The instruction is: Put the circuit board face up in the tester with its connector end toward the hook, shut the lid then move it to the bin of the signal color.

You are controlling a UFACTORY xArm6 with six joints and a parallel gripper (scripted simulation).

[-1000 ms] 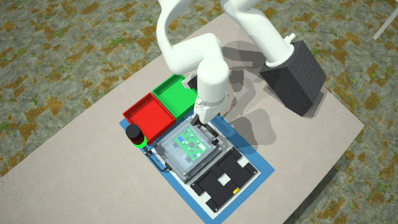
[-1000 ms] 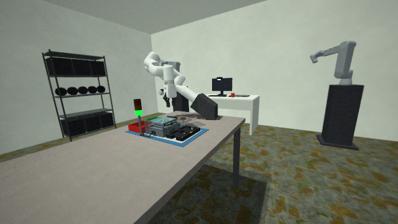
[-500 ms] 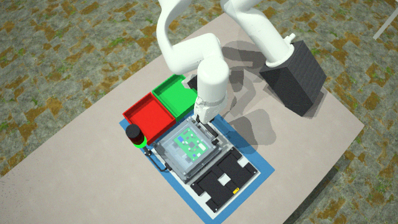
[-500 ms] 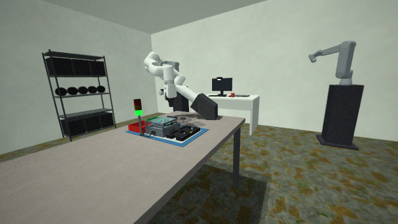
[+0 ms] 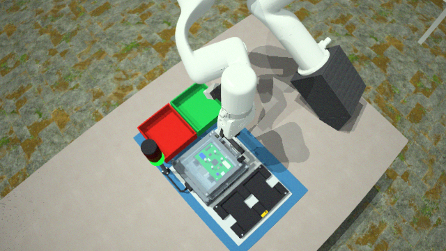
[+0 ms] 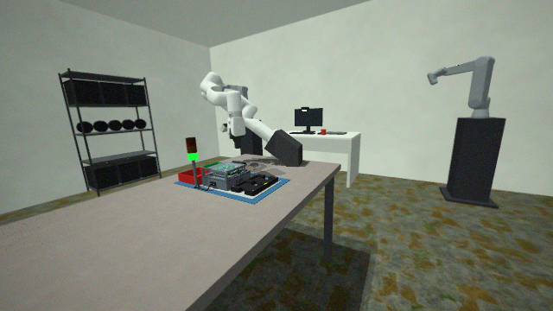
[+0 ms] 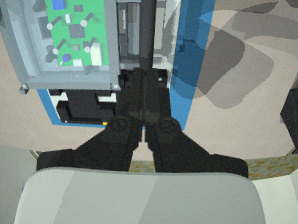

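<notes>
My gripper is now 110 mm above the black latch hook, 60 mm to the right of it and 20 mm short of it. Also, from my hand: green circuit board (120 mm below, 80 mm ahead); tester lid (110 mm below, 90 mm ahead); green bin (200 mm to the right, 180 mm below, 20 mm behind).
</notes>
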